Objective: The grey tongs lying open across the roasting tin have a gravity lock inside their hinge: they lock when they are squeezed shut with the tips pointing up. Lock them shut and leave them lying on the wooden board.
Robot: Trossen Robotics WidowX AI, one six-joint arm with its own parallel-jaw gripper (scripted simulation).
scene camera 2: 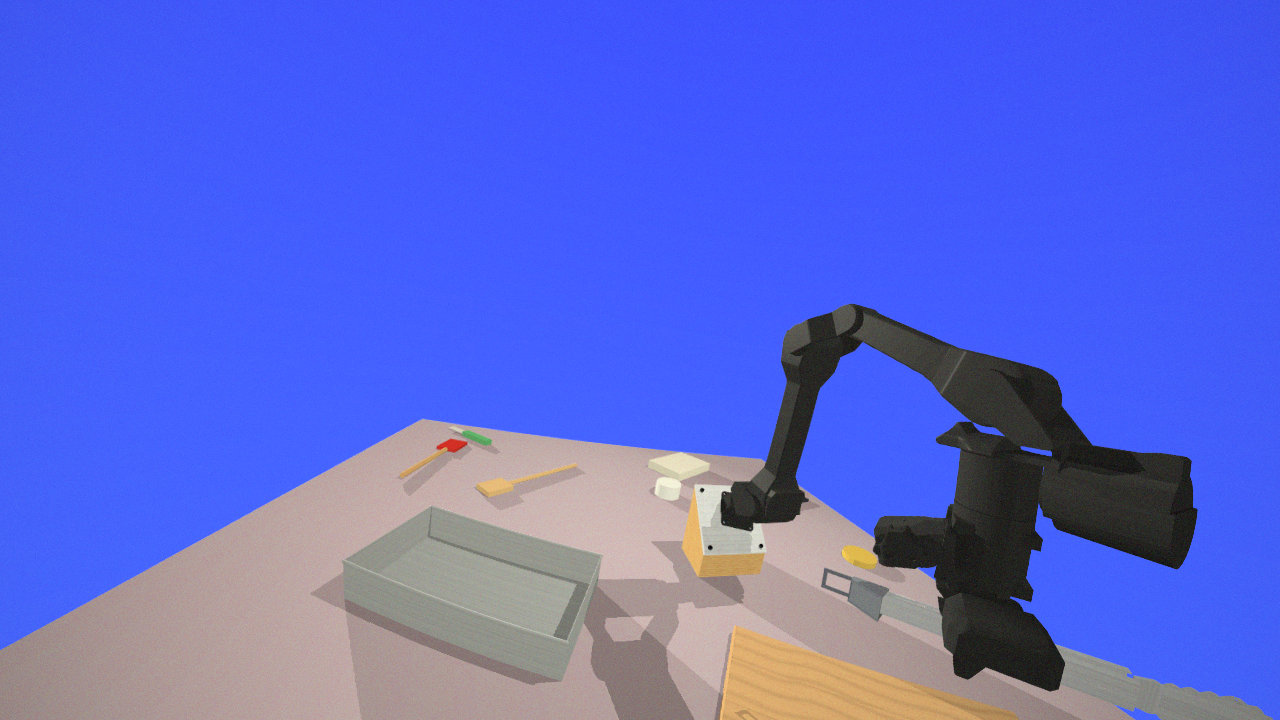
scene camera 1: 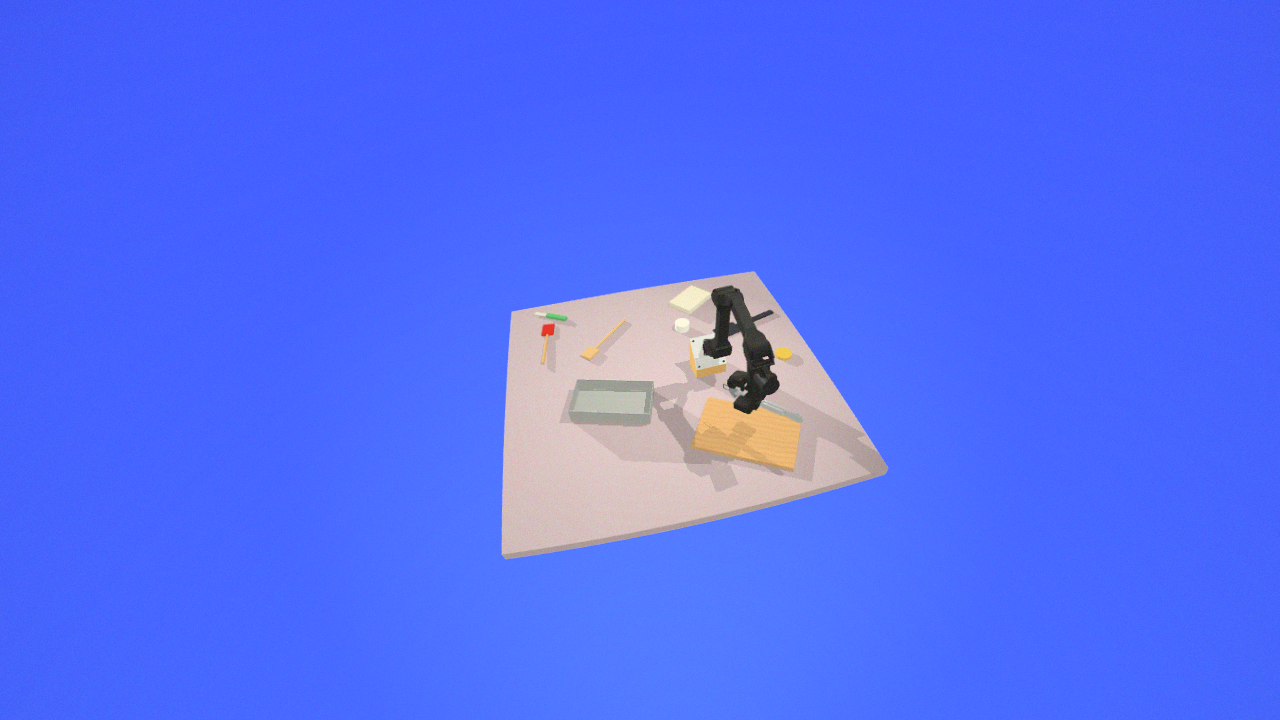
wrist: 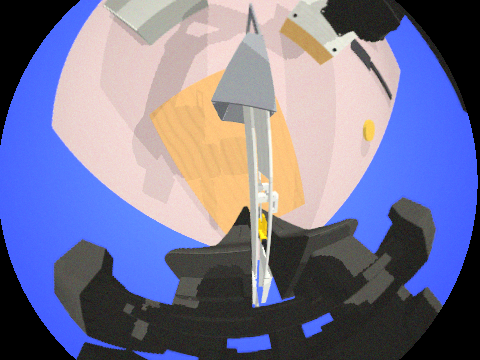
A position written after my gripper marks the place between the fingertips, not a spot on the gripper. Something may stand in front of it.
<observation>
In view: my gripper [scene camera 2: 960,673], a cream block [scene camera 2: 679,466], a wooden spatula [scene camera 2: 498,486] and a wooden board [scene camera 1: 763,437].
My gripper shows as well in scene camera 1 [scene camera 1: 755,409] and in the wrist view [wrist: 249,209]. The wooden board also shows in the wrist view [wrist: 211,154]. The wrist view does not show the wooden spatula: it is out of frame.
</observation>
